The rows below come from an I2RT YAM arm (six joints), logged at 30 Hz.
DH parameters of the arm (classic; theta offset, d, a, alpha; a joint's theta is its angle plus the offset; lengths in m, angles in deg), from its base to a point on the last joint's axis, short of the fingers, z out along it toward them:
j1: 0 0.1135 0.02 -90
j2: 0 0 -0.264 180
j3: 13.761 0 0.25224 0
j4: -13.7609 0 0.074 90
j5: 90 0 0 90
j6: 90 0.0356 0 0
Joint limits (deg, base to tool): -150..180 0..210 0..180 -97..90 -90..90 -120..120
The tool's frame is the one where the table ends.
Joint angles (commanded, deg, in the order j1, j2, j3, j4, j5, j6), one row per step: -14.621 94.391 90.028 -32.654 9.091 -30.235; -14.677 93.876 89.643 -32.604 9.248 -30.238; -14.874 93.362 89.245 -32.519 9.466 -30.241; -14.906 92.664 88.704 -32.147 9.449 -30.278; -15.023 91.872 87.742 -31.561 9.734 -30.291; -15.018 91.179 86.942 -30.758 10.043 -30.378; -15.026 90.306 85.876 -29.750 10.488 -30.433; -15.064 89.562 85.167 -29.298 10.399 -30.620; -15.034 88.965 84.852 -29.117 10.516 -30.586; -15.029 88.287 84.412 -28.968 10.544 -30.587; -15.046 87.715 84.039 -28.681 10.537 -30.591; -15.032 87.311 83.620 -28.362 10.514 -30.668; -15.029 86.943 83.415 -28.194 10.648 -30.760; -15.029 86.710 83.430 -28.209 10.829 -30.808; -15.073 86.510 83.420 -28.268 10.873 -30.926; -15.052 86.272 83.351 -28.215 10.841 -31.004
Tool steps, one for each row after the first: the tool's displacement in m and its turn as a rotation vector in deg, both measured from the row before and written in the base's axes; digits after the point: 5 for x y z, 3 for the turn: -0.00232 0.00013 0.00102 -0.139 -0.149 -0.180; -0.00254 -0.00079 0.00097 -0.180 -0.160 -0.370; -0.00269 0.00051 0.00166 -0.153 -0.500 0.003; -0.00323 -0.00010 0.00007 -0.278 -0.354 -0.340; -0.00233 0.00046 0.00072 -0.417 -0.593 -0.197; -0.00302 0.00048 0.00052 -0.496 -0.701 -0.344; -0.00288 0.00058 0.00091 -0.217 -0.411 0.139; -0.00236 0.00075 0.00193 -0.157 -0.444 -0.086; -0.00280 0.00077 0.00158 -0.116 -0.369 -0.018; -0.00224 0.00050 0.00155 -0.125 -0.469 -0.009; -0.00146 0.00049 0.00034 -0.125 -0.267 0.074; -0.00147 0.00033 0.00116 -0.224 -0.265 -0.063; -0.00105 0.00017 0.00140 -0.189 -0.181 -0.129; -0.00100 -0.00003 0.00098 -0.146 -0.073 -0.021; -0.00094 0.00040 0.00102 -0.101 -0.187 0.088
